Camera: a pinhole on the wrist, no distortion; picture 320 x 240 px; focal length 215.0 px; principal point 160.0 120.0 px. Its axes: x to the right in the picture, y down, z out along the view. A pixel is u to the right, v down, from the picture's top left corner.
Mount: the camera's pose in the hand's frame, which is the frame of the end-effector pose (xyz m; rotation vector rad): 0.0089 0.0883 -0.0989 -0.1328 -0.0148 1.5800
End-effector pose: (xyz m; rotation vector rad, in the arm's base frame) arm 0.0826 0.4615 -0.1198 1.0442 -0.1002 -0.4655
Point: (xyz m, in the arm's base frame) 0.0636 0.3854 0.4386
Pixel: 301.2 130.7
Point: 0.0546 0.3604 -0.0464
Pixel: 68.0 102.4
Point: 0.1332 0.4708 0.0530
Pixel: 244.8 87.6
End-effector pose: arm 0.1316 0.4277 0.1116 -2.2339 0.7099 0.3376
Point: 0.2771 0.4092 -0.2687
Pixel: outside the picture
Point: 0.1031 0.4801 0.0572
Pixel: 57.1 136.2
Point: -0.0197 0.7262 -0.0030
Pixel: 92.1 204.4
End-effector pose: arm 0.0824 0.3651 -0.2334 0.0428 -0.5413 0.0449
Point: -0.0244 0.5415 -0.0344
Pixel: 210.6 94.0
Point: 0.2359 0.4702 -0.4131
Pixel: behind the camera
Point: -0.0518 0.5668 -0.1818
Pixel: 265.7 189.0
